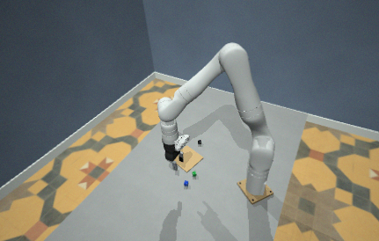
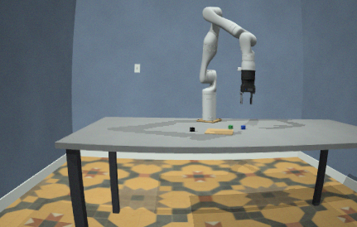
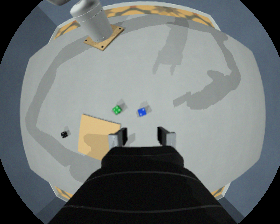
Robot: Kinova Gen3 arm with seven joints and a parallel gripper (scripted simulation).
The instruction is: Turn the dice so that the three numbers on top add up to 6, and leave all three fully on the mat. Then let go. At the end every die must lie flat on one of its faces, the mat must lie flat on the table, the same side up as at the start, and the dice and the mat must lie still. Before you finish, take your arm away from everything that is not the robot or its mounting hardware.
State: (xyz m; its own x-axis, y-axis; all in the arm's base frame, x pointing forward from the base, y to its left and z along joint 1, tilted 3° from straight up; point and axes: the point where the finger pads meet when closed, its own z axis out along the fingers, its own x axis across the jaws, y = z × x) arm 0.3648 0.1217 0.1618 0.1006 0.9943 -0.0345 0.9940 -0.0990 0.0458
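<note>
The black die is 10 mm ahead of my hand, 300 mm to the right of it and 150 mm below it. Also, from my hand: blue die (40 mm behind, 150 mm below); then green die (50 mm behind, 70 mm to the right, 150 mm below); then tan mat (30 mm ahead, 160 mm to the right, 160 mm below).
</note>
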